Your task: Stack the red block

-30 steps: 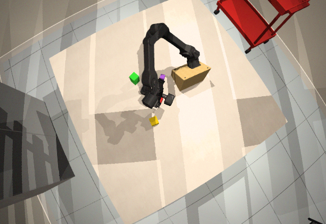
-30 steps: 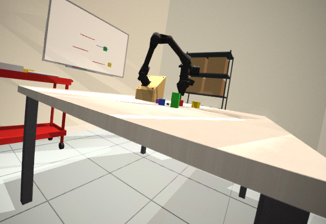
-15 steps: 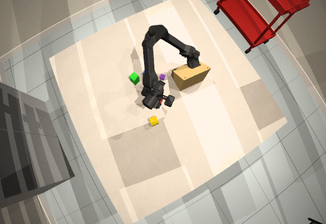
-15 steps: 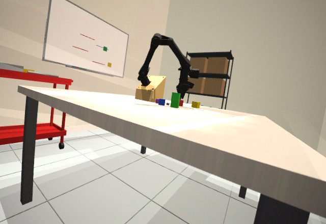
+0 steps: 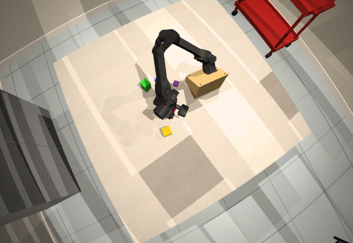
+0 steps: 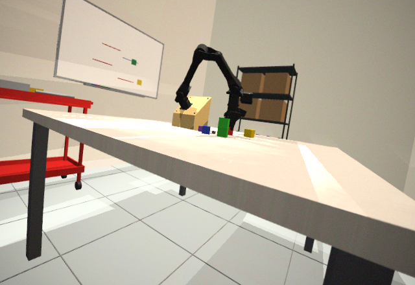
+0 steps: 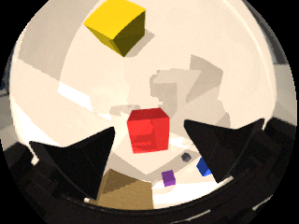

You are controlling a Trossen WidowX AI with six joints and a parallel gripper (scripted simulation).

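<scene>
Right now my gripper tip is 1 cm past the red block and 1 cm above it. The rest, counted from my gripper tip: blue block (1 cm behind, 20 cm to the right, 1 cm below); then yellow block (7 cm ahead, 11 cm to the left, 1 cm below); then purple block (10 cm behind, 14 cm to the right, 1 cm below).
</scene>
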